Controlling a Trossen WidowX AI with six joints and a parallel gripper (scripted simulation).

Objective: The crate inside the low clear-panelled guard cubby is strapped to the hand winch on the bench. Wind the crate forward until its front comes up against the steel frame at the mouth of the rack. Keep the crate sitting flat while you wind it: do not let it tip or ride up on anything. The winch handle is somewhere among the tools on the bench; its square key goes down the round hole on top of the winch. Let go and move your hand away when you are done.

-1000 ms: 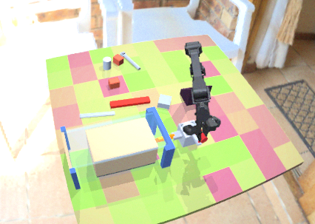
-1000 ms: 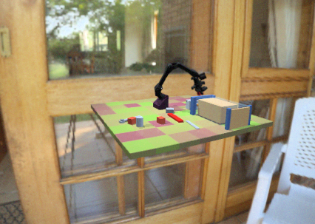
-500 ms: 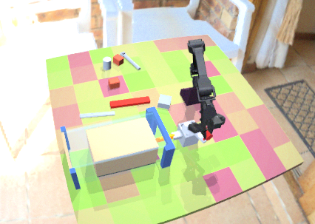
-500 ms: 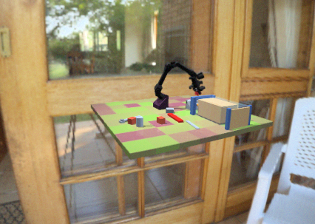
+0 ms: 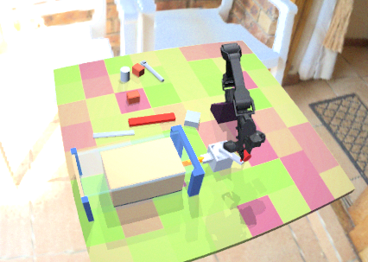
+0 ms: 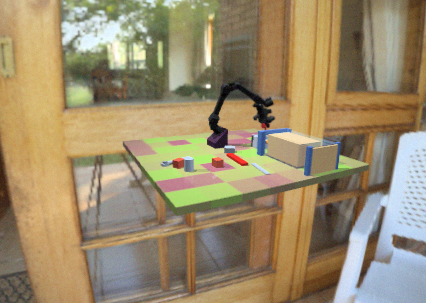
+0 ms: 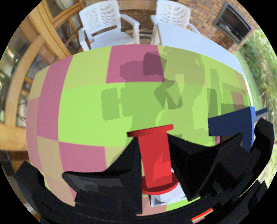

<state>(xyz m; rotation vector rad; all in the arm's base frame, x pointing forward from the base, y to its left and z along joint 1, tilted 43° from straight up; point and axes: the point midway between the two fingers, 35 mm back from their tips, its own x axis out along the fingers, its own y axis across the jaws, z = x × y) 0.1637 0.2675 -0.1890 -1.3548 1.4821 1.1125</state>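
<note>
My gripper tip is 5 cm to the left of the winch handle, 3 cm above it and 2 cm short of it. Round my gripper tip: grey block 38 cm to the right, 12 cm below, 4 cm ahead; grey winch 11 cm to the right, 10 cm below, 3 cm ahead; red grip 2 cm to the right.
</note>
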